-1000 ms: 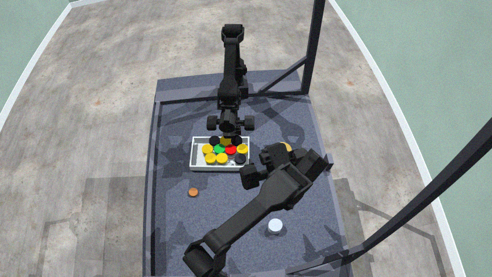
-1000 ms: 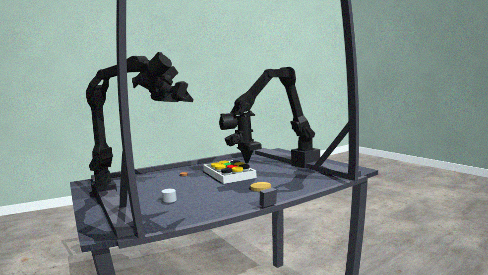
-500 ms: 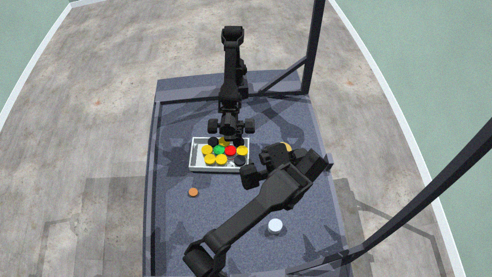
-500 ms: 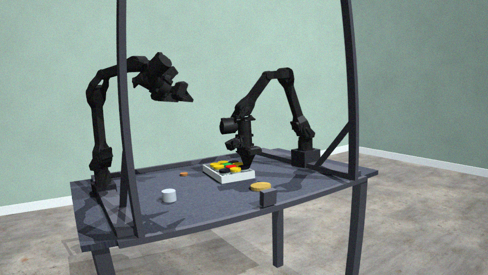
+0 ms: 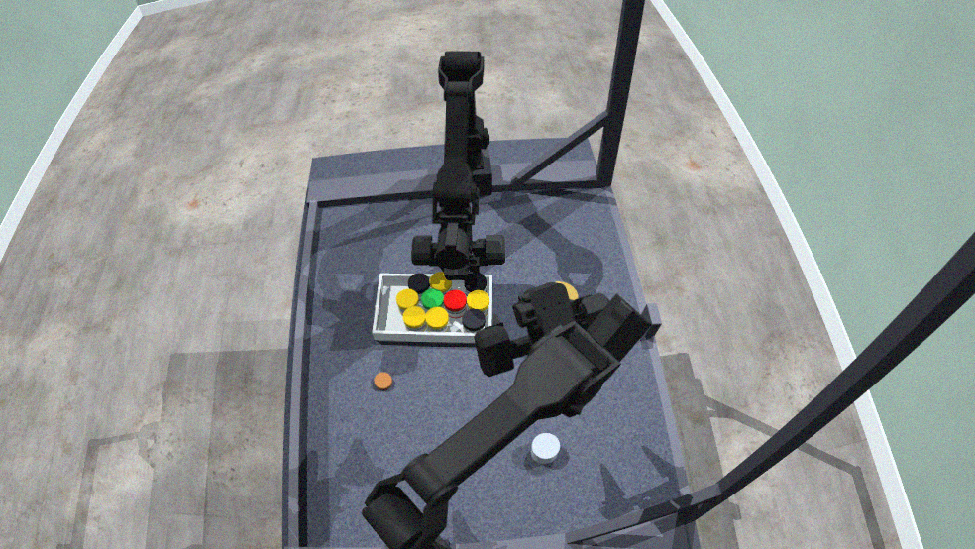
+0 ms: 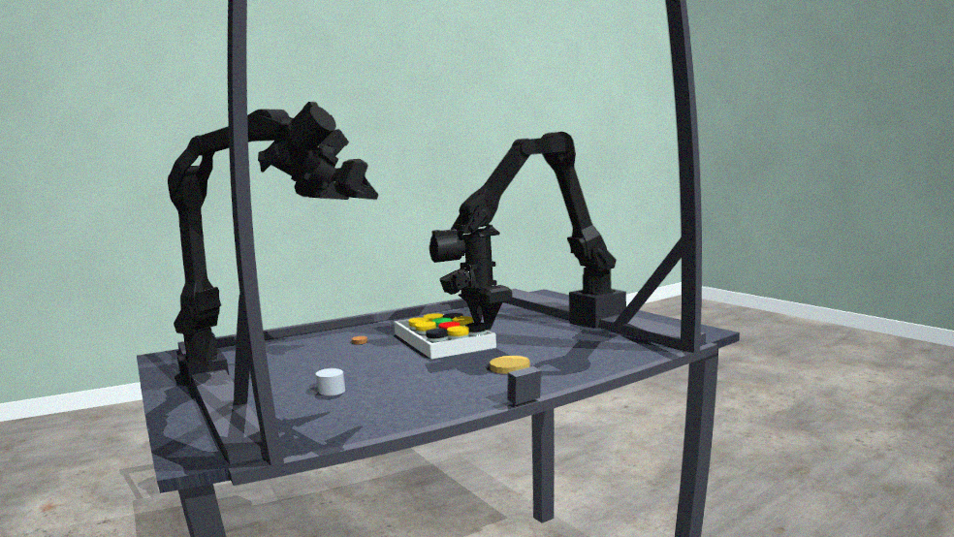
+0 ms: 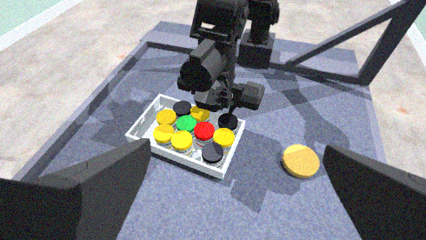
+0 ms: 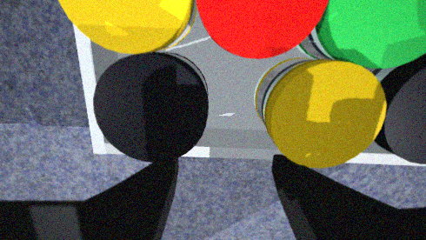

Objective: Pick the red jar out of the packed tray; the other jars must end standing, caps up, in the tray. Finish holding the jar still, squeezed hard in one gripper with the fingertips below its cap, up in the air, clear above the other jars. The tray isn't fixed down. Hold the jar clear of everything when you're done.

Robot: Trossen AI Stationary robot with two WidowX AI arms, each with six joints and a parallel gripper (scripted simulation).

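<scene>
My right hand is 40 mm past the black-capped jar, 40 mm above it and 30 mm to the right of it. From my right hand the other things lie so: green jar 80 mm to the left, 50 mm ahead, 40 mm below; then yellow jar 40 mm below, 40 mm ahead, 30 mm to the left; then red jar 80 mm to the left, 40 mm below.
</scene>
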